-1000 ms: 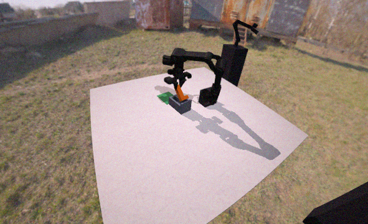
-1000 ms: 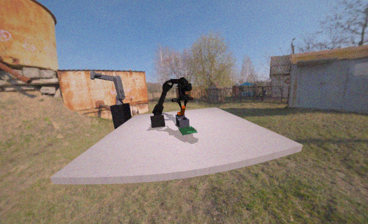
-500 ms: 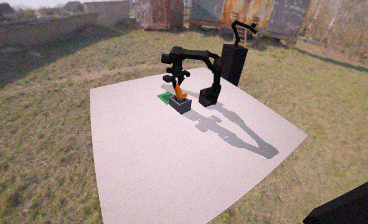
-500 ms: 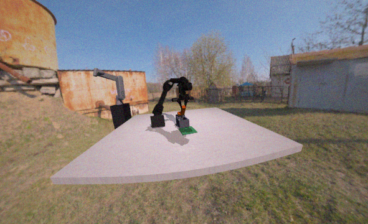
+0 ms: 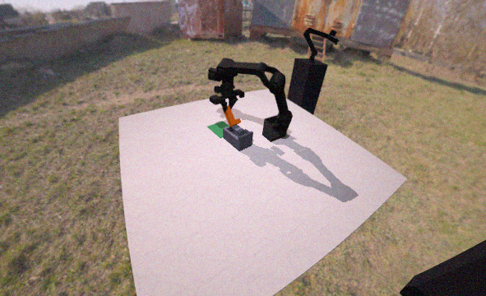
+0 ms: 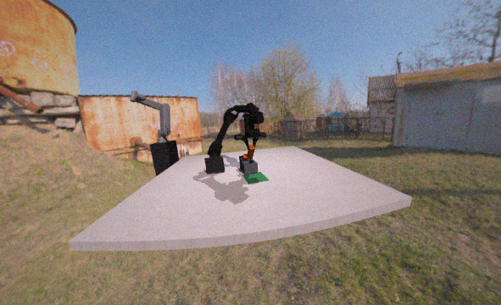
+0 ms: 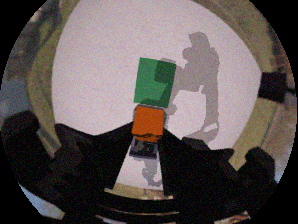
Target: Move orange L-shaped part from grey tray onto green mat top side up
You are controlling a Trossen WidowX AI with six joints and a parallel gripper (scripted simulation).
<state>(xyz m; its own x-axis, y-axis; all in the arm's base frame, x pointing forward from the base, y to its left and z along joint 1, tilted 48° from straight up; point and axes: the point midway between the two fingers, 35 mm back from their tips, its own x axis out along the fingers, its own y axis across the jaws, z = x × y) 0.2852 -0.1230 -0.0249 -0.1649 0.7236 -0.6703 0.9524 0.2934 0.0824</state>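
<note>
The green mat is 17 cm below my gripper tip, 7 cm to the right of it and 1 cm ahead of it. Also, from my gripper tip: orange L-shaped part (3 cm to the left, 3 cm below, 2 cm behind).
</note>
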